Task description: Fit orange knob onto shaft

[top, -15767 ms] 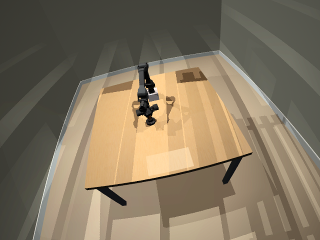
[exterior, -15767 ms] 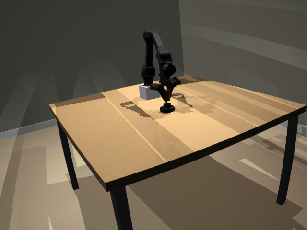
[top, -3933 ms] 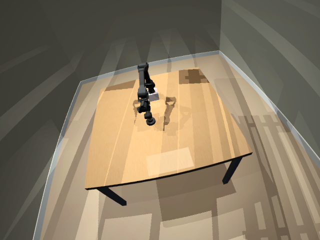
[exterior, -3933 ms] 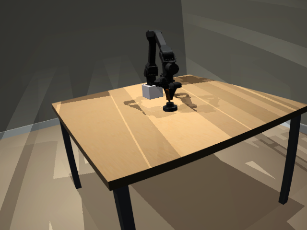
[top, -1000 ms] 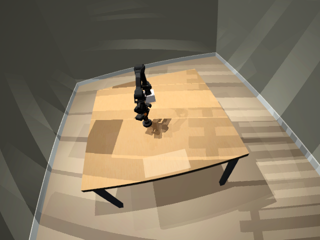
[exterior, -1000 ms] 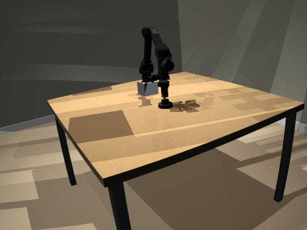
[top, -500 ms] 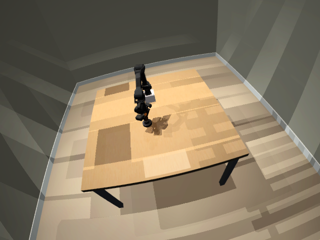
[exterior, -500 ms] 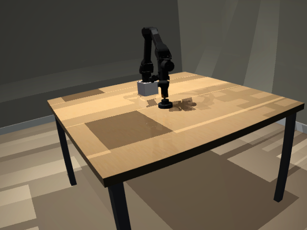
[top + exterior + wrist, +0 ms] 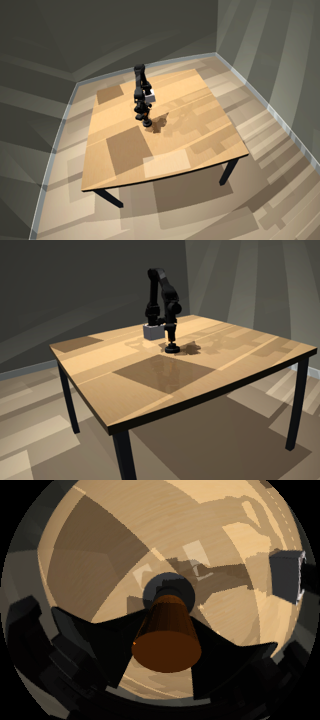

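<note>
Now: gripper tip 4 cm above the round pedestal. Round my gripper tip: orange knob: 3 cm above.
</note>
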